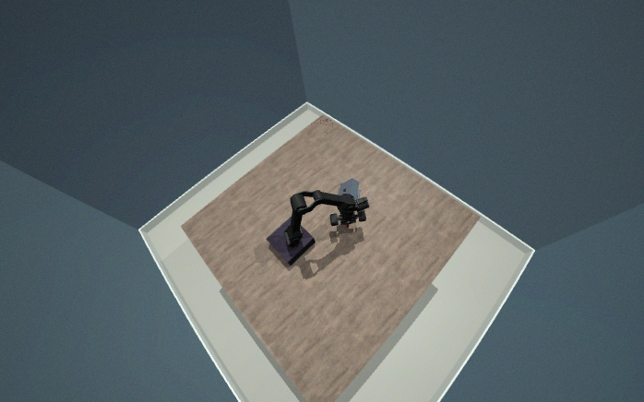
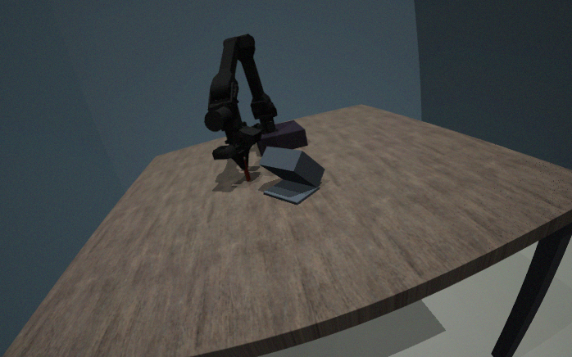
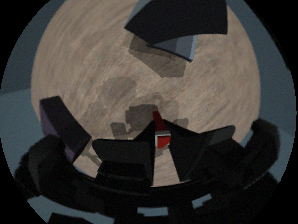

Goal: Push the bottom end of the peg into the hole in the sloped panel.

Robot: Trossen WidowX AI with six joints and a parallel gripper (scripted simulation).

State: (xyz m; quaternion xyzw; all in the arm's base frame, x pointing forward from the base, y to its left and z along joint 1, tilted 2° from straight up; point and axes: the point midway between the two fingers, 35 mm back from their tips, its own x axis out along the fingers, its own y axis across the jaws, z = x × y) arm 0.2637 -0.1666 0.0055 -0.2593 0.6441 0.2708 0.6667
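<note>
My gripper tip is 160 mm short of the grey sloped panel, 100 mm to the right of it and 20 mm below it. Also, from my gripper tip: red peg (20 mm above); flat foot plate (170 mm ahead, 90 mm to the left, 40 mm below).
</note>
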